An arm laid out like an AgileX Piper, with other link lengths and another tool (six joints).
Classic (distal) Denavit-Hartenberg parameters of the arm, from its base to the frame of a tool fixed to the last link. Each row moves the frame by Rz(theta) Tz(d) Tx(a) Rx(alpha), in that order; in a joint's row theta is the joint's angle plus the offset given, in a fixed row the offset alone. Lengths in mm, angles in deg.
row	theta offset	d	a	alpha
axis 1	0.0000	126.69	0.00	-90.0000
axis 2	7.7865	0.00	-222.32	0.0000
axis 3	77.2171	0.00	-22.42	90.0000
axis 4	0.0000	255.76	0.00	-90.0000
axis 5	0.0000	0.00	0.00	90.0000
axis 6	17.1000	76.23	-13.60	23.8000
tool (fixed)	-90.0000	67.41	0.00	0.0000
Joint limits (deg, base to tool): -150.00..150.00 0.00..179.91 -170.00..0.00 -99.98..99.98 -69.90..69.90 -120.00..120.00
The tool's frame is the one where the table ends.
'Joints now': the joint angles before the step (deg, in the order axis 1, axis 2, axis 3, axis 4, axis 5, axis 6). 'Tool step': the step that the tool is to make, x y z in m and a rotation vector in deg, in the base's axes. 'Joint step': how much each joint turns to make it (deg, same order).
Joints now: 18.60, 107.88, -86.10, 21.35, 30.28, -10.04
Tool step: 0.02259, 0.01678, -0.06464, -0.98, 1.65, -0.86
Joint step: 1.65, 12.37, -3.96, 0.78, -6.98, -0.25
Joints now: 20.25, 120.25, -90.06, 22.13, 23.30, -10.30
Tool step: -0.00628, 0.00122, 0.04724, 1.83, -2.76, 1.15
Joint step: 0.00, -6.22, -0.30, 0.27, 3.57, 0.00
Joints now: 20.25, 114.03, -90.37, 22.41, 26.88, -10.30
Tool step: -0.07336, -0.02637, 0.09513, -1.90, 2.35, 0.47
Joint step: 0.30, -22.21, 6.52, -9.01, 17.70, 9.75
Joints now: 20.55, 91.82, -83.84, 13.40, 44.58, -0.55
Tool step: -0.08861, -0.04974, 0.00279, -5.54, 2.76, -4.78
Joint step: 0.00, -23.39, 20.66, -9.49, 6.45, 8.01
